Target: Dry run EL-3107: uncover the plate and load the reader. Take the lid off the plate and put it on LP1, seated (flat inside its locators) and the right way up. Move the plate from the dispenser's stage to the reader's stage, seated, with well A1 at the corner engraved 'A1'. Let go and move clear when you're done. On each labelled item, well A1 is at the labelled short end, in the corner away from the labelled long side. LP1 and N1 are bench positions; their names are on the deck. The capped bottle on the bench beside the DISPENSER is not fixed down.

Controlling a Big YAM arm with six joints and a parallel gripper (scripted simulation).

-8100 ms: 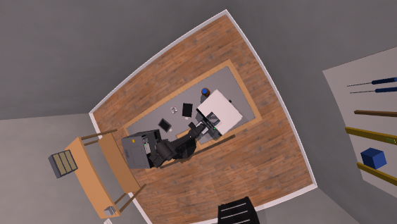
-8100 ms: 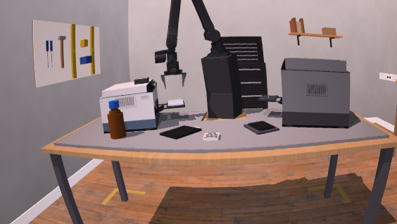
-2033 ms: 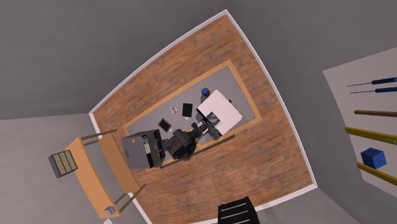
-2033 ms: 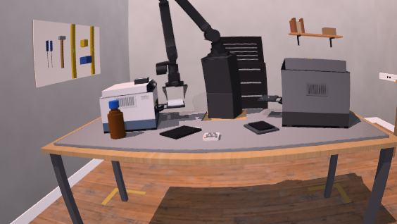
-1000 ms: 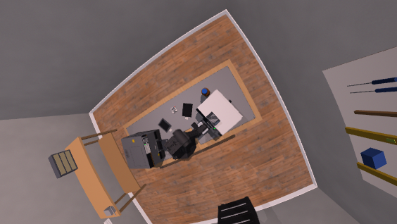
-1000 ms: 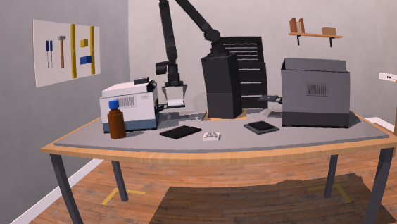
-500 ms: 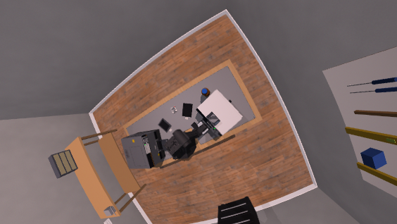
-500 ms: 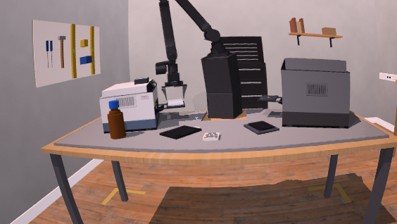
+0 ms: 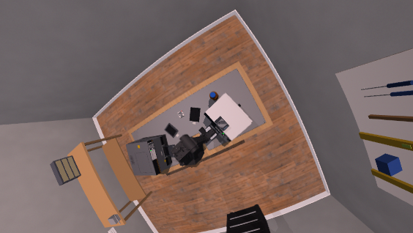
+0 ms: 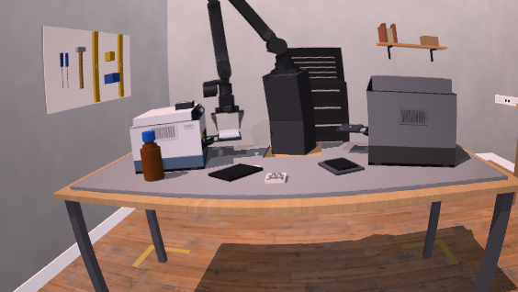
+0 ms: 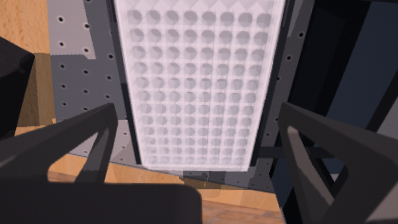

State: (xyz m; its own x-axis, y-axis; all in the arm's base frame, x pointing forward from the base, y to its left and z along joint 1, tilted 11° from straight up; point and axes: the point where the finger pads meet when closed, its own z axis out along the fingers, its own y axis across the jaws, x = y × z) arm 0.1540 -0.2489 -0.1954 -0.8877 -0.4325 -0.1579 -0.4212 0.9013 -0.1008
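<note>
The multi-well plate is 3 cm below my hand. Also, from my hand: brown capped bottle: 37 cm ahead, 17 cm to the right, 1 cm below; then flat black pad: 25 cm ahead, 12 cm to the left, 12 cm below; then LP1 label: 44 cm to the left, 12 cm below, 8 cm ahead.
</note>
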